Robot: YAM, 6 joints.
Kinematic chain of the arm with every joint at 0, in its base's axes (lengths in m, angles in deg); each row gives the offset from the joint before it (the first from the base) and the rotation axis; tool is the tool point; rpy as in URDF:
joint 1: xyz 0 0 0.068 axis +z
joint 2: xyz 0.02 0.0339 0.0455 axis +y
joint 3: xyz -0.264 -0.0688 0 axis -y
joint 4: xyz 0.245 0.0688 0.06 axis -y
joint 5: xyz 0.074 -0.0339 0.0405 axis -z
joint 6: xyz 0.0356 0 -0.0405 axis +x
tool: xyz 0 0 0 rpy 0 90 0
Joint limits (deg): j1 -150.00..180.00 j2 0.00..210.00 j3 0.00..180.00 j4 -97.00..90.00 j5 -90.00..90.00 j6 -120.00..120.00
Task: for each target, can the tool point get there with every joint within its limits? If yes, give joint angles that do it. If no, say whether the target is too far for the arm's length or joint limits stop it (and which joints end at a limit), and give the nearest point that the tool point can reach.
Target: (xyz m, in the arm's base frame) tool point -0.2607 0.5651 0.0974
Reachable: yes | joints 114.16 163.44 133.58 18.53 -10.61 47.62
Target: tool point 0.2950 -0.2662 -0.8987
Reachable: no: too far | nearest point 0.2293 -0.2070 -0.3753 | short by 0.531 m
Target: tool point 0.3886 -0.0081 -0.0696
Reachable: yes | joints -3.63 158.30 96.94 -55.11 -27.59 100.11
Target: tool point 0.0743 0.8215 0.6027
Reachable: no: too far | nearest point 0.0500 0.5525 0.4386 | short by 0.316 m
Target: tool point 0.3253 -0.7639 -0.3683
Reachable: no: too far | nearest point 0.2189 -0.5140 -0.2050 | short by 0.317 m
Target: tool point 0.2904 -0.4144 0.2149
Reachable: yes | joints -51.34 131.89 90.06 57.13 64.52 -45.80
